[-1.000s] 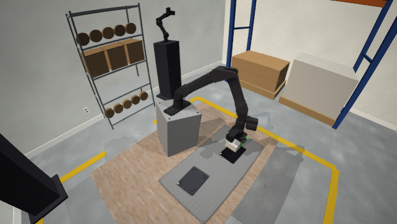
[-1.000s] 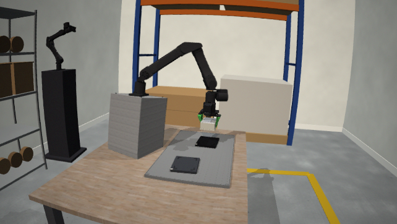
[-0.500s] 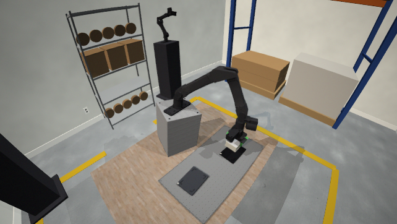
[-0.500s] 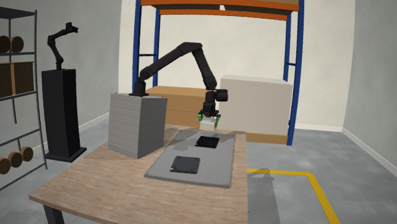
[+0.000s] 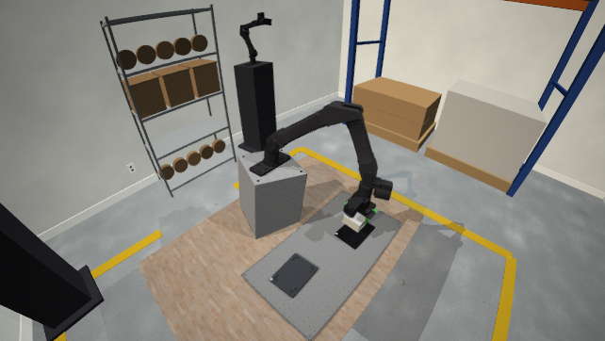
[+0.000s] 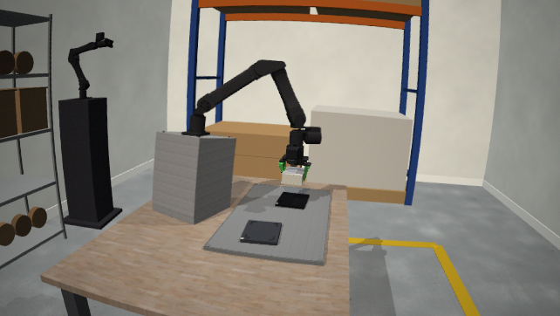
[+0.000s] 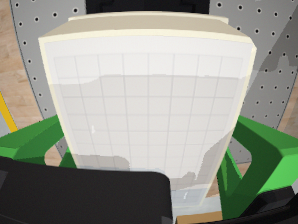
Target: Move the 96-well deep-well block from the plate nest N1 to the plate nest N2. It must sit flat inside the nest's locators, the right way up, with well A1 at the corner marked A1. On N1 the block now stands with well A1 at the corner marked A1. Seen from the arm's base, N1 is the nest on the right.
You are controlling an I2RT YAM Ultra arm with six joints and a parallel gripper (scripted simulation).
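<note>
Right now my hand is 10 cm above the black nest N2. From my hand the other things lie so: plate nest N1: 34 cm to the right, 10 cm below, 10 cm behind; then white deep-well block: 1 cm above.
</note>
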